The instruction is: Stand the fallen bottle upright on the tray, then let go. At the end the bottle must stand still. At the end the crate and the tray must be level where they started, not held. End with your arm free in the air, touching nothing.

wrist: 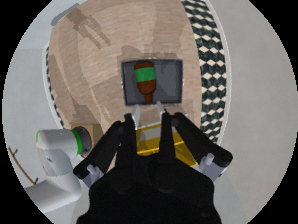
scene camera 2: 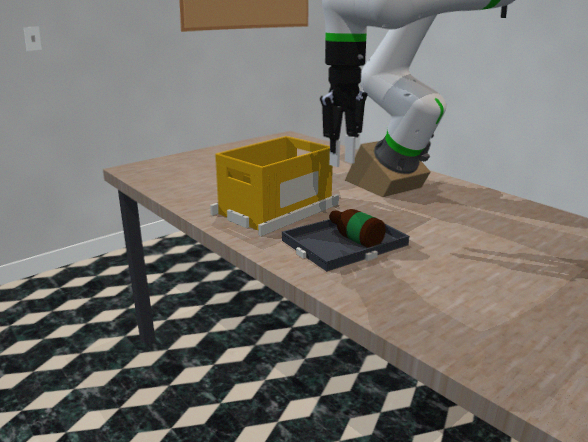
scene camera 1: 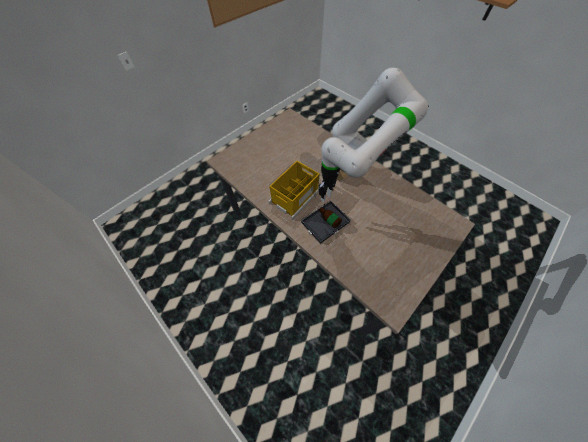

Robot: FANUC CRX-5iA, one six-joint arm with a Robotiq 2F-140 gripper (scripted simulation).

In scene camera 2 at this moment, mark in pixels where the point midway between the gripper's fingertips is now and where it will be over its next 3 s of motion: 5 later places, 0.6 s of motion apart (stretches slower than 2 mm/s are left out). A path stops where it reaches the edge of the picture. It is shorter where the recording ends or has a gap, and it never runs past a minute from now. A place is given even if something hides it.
My gripper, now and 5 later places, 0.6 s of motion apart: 342,163; 341,165; 341,180; 340,200; 340,207; 340,210
